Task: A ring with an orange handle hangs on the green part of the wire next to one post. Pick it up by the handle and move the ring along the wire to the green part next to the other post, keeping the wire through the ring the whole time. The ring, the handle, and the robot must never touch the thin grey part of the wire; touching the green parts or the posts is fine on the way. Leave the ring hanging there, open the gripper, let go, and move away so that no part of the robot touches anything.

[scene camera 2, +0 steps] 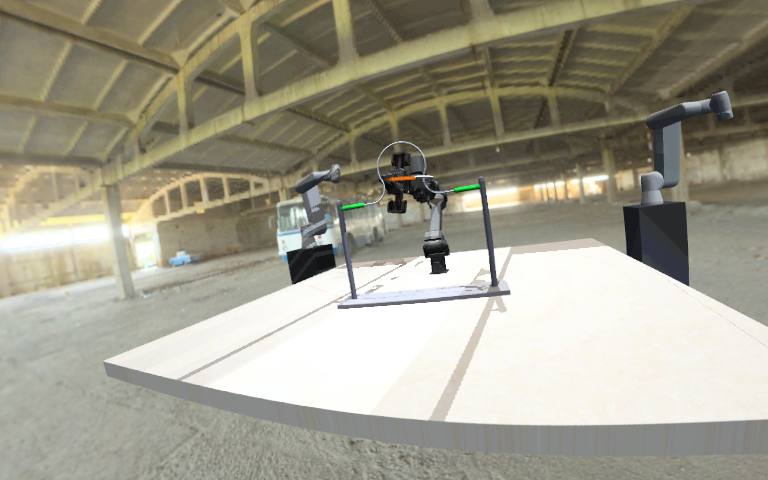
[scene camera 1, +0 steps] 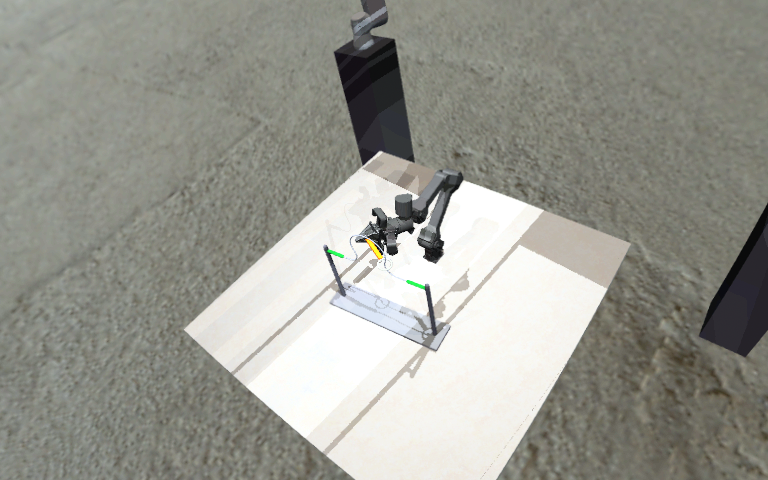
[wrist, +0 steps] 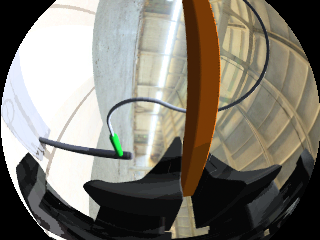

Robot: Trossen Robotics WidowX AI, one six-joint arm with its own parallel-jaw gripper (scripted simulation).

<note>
The gripper carries a thin ring.
The gripper is seen too in scene camera 1 and in the wrist view.
</note>
